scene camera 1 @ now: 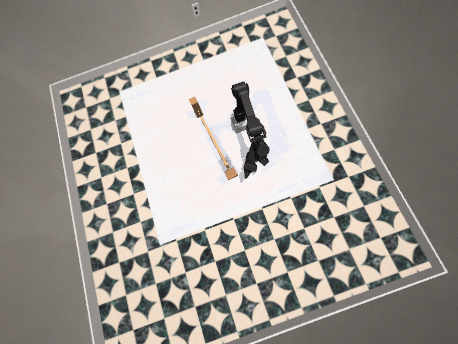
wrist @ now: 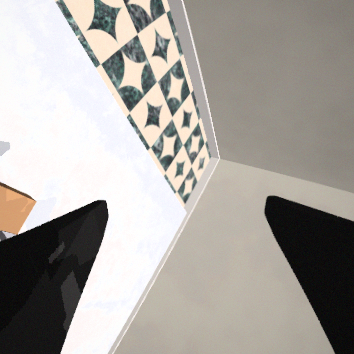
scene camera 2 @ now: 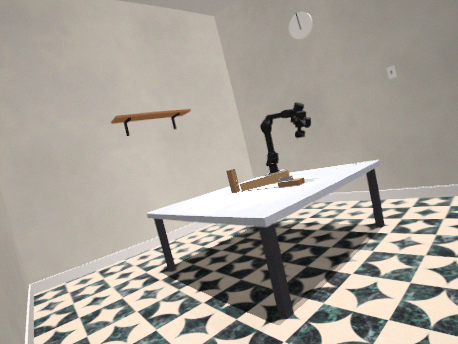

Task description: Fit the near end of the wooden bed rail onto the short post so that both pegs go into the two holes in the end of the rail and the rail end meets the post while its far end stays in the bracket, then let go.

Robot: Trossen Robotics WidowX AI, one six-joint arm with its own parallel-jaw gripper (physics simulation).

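Frame: origin at the arm's base, x back, y right, z up, level; metres.
Where they show: gripper, between the fingertips: (scene camera 1: 246, 174) (wrist: 187, 206) (scene camera 2: 304, 130); arm's base, origin of its link: (scene camera 1: 240, 117) (scene camera 2: 274, 172).
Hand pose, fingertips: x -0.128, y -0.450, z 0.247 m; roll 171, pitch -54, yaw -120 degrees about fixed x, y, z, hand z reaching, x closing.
Each offset is from my fingertips to the centre of the thing. "spot": to the spot under its first point. Level surfaces: height alone.
The wooden rail {dy +0.355, dx -0.111, dz -0.275 m} (scene camera 1: 215, 142) (scene camera 2: 264, 181) lies lengthwise low over the table. One end is beside an upright wooden post {spot: dy +0.613, dx -0.148, dz -0.223 m} (scene camera 1: 197, 109) (scene camera 2: 233, 181); whether they touch, and the pegs and holes, is too small to tell. The other end is by a low wooden block {dy +0.138, dx -0.080, dz -0.309 m} (scene camera 1: 231, 174) (scene camera 2: 291, 183) with small grey parts, perhaps the bracket, beside it. In the wrist view, part of a wooden block (wrist: 15, 207) shows at the left edge, partly behind a finger. My gripper (scene camera 1: 246, 175) (scene camera 2: 300, 135) (wrist: 187, 206) is open and empty, high above the table, near the low block's end and apart from the rail.
The white table {dz -0.327 m} (scene camera 1: 185, 210) (scene camera 2: 210, 207) carries the parts and my black arm (scene camera 1: 252, 117) (scene camera 2: 268, 137), which stands beside the rail. A wooden shelf (scene camera 2: 152, 116) and a round clock (scene camera 2: 300, 25) are on the walls, away from the table.
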